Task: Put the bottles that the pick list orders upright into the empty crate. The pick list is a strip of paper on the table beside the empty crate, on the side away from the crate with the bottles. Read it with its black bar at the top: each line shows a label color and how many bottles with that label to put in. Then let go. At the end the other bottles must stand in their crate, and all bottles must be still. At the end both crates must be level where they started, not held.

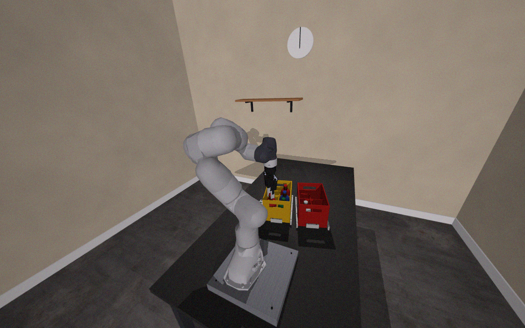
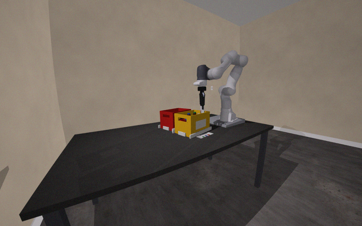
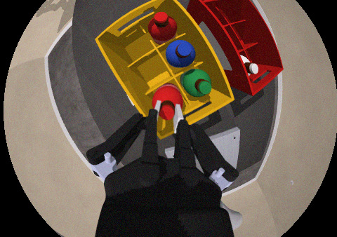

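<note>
Now: hand 11 cm above the green-labelled bottle, 9 cm to the left of it and 2 cm short of it. Round my hand: yellow crate (11 cm below, 9 cm ahead, 2 cm to the right); then blue-labelled bottle (11 cm below, 10 cm ahead, 7 cm to the right); then pick list (20 cm below, 12 cm to the left, 7 cm ahead).
</note>
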